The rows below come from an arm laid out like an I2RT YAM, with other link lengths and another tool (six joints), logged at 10 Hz.
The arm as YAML. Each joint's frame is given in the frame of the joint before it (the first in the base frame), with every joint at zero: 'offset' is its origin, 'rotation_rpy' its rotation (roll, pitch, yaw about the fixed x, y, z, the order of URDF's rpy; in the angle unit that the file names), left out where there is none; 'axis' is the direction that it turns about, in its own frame. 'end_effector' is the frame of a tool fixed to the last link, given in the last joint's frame.
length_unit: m
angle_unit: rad
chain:
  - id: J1
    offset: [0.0, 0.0, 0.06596]
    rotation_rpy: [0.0, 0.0, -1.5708]
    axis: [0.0, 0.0, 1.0]
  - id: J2
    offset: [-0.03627, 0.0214, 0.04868]
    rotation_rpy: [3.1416, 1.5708, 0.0]
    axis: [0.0, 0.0, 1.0]
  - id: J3
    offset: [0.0, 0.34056, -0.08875]
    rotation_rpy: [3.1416, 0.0, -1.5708]
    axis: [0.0, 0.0, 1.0]
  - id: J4
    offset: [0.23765, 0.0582, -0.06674]
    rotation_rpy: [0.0, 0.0, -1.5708]
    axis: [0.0, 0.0, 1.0]
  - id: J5
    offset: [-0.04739, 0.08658, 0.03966]
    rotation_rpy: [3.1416, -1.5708, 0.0]
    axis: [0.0, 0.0, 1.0]
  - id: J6
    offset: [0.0, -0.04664, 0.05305]
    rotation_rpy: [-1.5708, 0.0, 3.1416]
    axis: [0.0, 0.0, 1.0]
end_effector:
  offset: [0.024, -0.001, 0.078]
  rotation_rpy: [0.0, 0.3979, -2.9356]
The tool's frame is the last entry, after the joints.
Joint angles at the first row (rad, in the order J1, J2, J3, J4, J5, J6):
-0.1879 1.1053 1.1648 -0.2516 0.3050 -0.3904
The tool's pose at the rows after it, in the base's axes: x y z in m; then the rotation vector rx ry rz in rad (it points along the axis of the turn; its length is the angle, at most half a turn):
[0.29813, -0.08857, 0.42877, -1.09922, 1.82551, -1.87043]
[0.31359, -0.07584, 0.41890, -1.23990, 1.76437, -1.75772]
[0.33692, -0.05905, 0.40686, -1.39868, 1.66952, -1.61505]
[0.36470, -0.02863, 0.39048, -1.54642, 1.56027, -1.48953]
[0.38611, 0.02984, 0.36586, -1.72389, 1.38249, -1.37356]
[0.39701, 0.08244, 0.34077, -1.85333, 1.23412, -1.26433]
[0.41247, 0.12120, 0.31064, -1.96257, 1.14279, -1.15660]
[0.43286, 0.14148, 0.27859, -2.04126, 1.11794, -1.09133]
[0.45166, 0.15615, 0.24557, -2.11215, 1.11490, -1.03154]
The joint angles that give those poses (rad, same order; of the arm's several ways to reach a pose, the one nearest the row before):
-0.1878 1.1133 1.1671 -0.2745 0.2188 -0.4072
-0.1879 1.1644 1.1976 -0.3134 0.0956 -0.4240
-0.1802 1.2461 1.2423 -0.3450 -0.0532 -0.4553
-0.1097 1.3365 1.2789 -0.3573 -0.1310 -0.4850
0.0410 1.4185 1.2900 -0.3554 -0.1570 -0.5331
0.1635 1.4929 1.2923 -0.3443 -0.1833 -0.5633
0.2382 1.5970 1.3170 -0.3405 -0.2169 -0.5827
0.2684 1.7061 1.3483 -0.3309 -0.2283 -0.5930
0.2859 1.8126 1.3850 -0.3294 -0.2356 -0.5972

